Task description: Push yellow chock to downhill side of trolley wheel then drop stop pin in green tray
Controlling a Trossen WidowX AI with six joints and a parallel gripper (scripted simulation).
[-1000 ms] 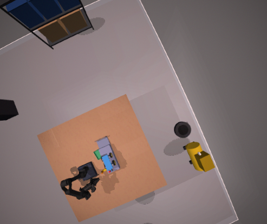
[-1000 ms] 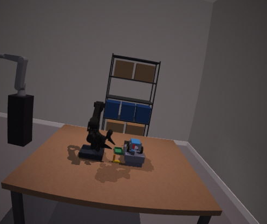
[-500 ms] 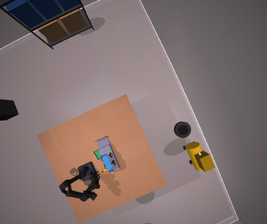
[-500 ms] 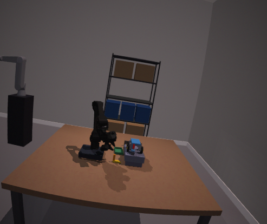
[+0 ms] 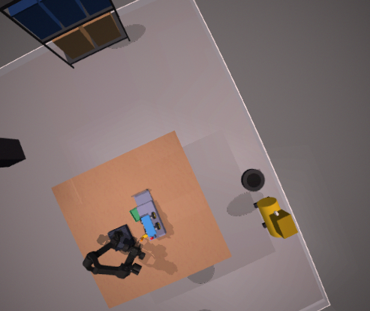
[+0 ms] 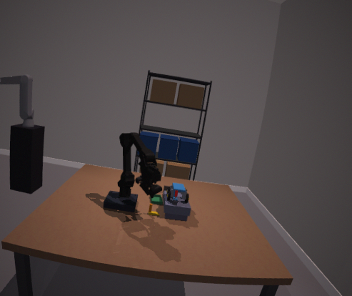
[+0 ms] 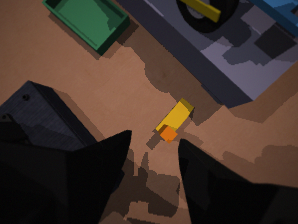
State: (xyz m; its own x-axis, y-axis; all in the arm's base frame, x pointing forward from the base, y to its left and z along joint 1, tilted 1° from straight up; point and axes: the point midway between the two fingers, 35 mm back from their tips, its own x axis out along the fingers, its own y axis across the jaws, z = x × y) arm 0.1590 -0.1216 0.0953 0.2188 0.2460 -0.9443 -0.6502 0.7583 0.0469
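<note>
The yellow chock lies 30 mm ahead of my gripper tip, 10 mm to the right of it and 90 mm below it. Also, from my gripper tip: blue trolley (160 mm ahead, 120 mm to the left); grey ramp (160 mm ahead, 120 mm to the left, 60 mm below); red-headed stop pin (150 mm ahead, 10 mm to the left, 20 mm above).
</note>
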